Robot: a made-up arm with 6 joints.
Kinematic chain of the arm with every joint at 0, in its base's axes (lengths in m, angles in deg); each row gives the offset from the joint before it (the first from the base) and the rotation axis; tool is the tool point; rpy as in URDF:
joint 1: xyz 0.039 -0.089 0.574 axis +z
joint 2: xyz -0.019 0 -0.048 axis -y
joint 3: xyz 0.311 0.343 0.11 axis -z
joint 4: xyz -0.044 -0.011 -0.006 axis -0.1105 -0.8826 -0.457
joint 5: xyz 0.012 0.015 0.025 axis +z
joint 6: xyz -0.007 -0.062 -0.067 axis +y
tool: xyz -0.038 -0.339 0.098 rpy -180 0 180
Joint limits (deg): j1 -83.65..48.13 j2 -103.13..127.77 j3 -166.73..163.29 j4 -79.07..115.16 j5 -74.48..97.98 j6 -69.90..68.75
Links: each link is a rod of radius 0.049 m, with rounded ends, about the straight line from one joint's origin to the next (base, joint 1, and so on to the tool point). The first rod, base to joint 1, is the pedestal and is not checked.
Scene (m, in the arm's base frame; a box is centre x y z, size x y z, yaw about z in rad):
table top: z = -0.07
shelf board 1: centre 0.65 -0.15 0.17 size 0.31 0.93 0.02 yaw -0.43
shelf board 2: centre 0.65 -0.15 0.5 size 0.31 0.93 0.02 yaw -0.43
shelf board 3: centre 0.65 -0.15 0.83 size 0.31 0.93 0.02 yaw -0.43
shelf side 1: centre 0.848 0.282 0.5 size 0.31 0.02 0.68 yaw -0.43
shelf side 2: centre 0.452 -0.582 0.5 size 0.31 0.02 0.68 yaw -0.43
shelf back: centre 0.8 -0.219 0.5 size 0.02 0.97 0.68 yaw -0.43
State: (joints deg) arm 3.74 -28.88 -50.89 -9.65 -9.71 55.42
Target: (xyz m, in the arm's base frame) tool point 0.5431 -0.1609 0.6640
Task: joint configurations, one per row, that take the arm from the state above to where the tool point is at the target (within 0.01 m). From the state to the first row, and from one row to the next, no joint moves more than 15 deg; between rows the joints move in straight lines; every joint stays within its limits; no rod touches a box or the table.
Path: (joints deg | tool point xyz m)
1: 17.45 -33.61 -44.19 -6.94 -14.52 55.11 | 0.5291 0.0834 0.3444
2: 31.16 -38.34 -37.50 -4.23 -19.32 54.81 | 0.4347 0.1145 0.3519
3: 26.41 -26.47 -34.82 -2.37 -22.99 52.69 | 0.4427 0.0543 0.4761
4: 21.65 -14.61 -32.14 -0.52 -26.65 50.57 | 0.4110 -0.0113 0.5828
5: 16.90 -2.75 -29.46 1.34 -30.32 48.45 | 0.3461 -0.0705 0.6640
6: 4.48 -2.25 -37.10 -2.27 -24.24 49.79 | 0.4512 -0.1079 0.6658
7: -7.94 -1.75 -44.73 -5.87 -18.16 51.13 | 0.5431 -0.1609 0.6640

